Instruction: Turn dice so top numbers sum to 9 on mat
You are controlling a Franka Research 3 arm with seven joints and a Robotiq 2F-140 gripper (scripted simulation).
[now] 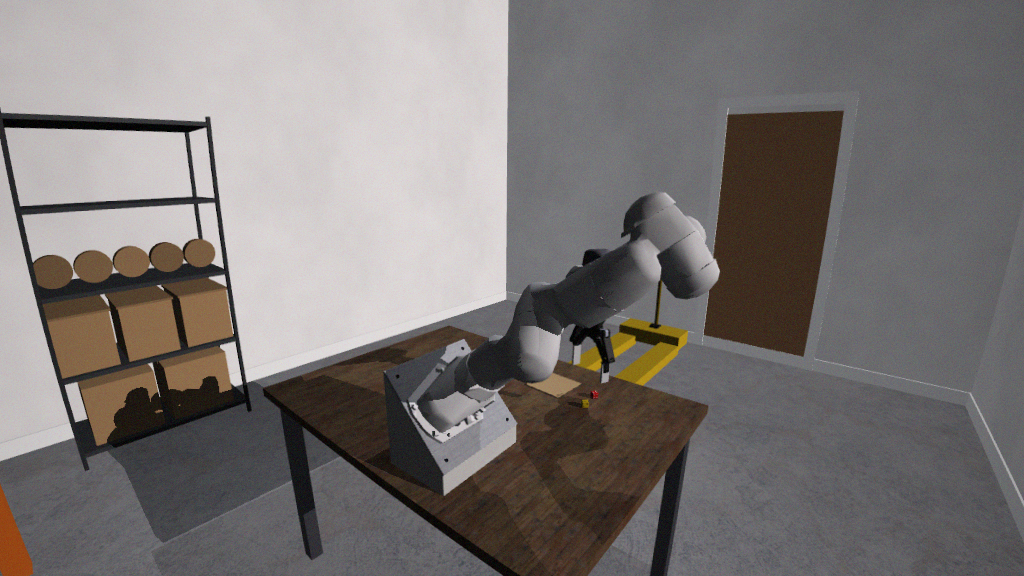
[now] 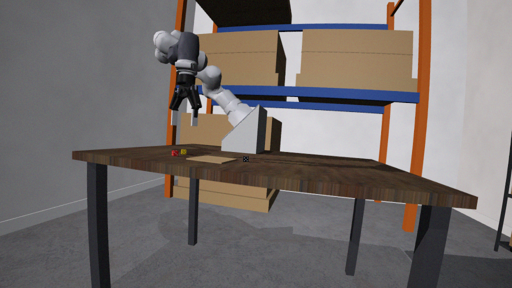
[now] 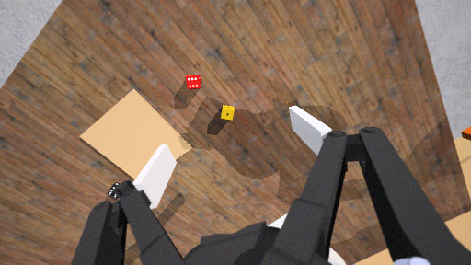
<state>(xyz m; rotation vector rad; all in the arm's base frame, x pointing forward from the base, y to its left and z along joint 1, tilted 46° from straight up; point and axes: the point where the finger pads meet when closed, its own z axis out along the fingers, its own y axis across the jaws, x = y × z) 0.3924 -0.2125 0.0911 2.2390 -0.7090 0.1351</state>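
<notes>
My gripper is now 120 mm above the yellow die and 10 mm to the right of it. The rest, counted from my hand: red die (120 mm below, 70 mm ahead); then black die (280 mm to the left, 120 mm below, 60 mm ahead); then tan mat (160 mm to the left, 130 mm below, 80 mm ahead).
</notes>
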